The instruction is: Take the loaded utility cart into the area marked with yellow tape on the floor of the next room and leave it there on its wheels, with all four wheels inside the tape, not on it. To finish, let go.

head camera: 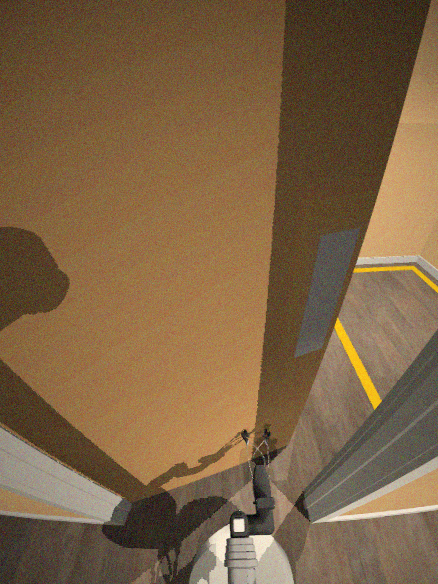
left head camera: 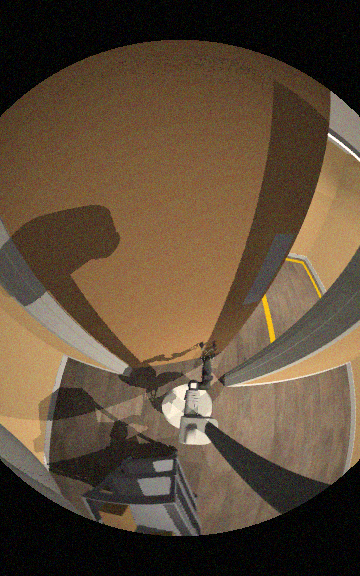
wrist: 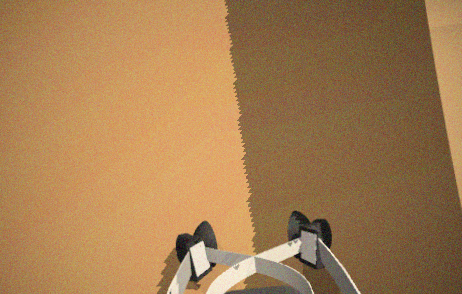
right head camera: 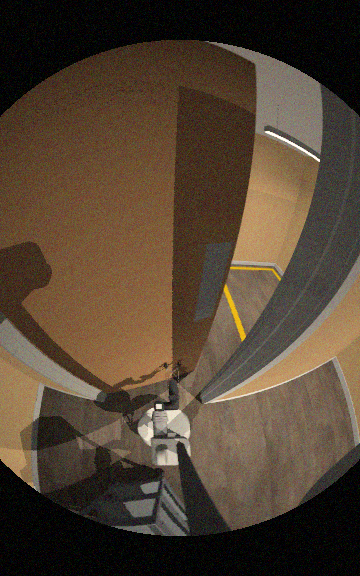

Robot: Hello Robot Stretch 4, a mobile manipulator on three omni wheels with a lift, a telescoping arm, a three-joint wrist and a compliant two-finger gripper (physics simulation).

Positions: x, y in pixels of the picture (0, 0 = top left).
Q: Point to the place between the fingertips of my gripper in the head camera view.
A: At 255, 429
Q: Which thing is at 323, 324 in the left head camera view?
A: A door.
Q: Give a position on a door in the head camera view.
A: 386, 452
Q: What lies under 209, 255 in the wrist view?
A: My gripper.
